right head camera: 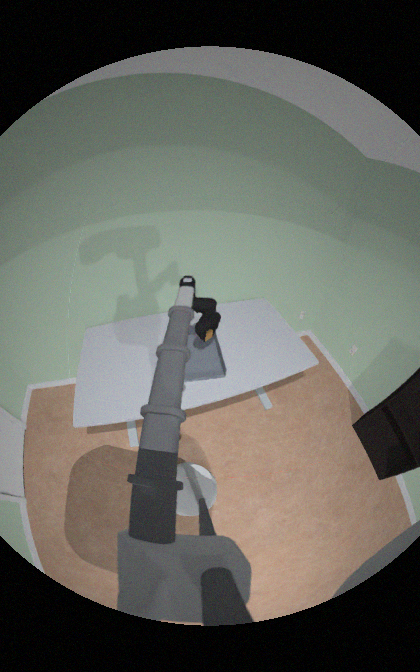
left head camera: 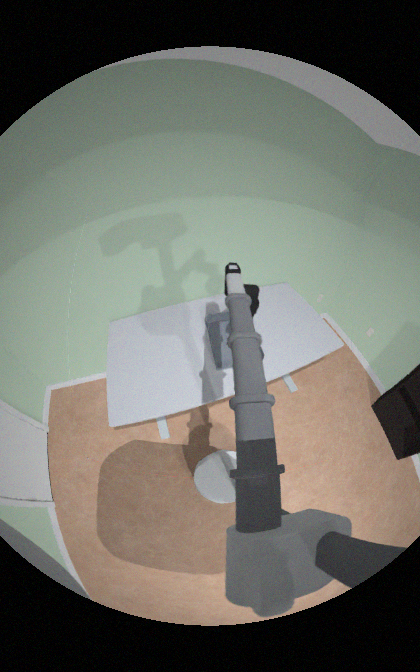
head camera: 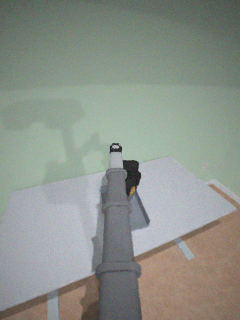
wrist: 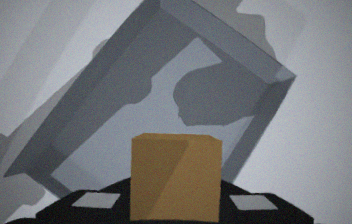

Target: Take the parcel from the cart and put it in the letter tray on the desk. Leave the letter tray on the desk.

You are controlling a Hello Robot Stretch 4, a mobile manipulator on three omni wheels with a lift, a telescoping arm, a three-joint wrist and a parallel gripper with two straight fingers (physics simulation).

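Places are measured from the robot's base along level axes (x ahead, y left, z up), in metres.
Pixels of known places: gripper, fingertip midpoint: point(head camera: 130, 193) point(wrist: 174, 189); robot's base, link origin: point(left head camera: 222, 475).
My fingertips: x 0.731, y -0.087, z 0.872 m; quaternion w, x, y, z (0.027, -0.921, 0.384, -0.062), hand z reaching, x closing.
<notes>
Ahead of a thing's pixels: the offset from my fingertips to its top centre. Level surfaces: height alone.
The orange-brown parcel @[0.008 m ahead, 0.011 m left, 0.056 m up] point(head camera: 132, 190) point(right head camera: 208, 335) point(wrist: 176, 175) is held upright between the fingers of my gripper point(wrist: 174, 189), which is shut on it. The grey-blue letter tray @[0.036 m ahead, 0.050 m left, 0.110 m down] point(head camera: 143, 209) point(right head camera: 221, 361) point(wrist: 220, 36) lies on the pale desk @[0.180 m down] point(head camera: 185, 200) point(left head camera: 150, 360) point(right head camera: 270, 345). The parcel is above the tray, over its near part in the wrist view, and seems clear of the tray floor. The arm hides part of the tray in the head views. In the left head view, the tray point(left head camera: 218, 345) shows left of the arm, and the parcel is hidden. The cart cannot be made out.
The grey telescoping arm point(head camera: 117, 235) point(left head camera: 250, 370) point(right head camera: 167, 380) reaches over the desk. A green wall point(head camera: 190, 120) stands behind it. A pale round object point(left head camera: 212, 477) point(right head camera: 202, 492) is low in front of the desk. A dark brown box-like object point(left head camera: 400, 425) point(right head camera: 387, 440) stands at the right.
</notes>
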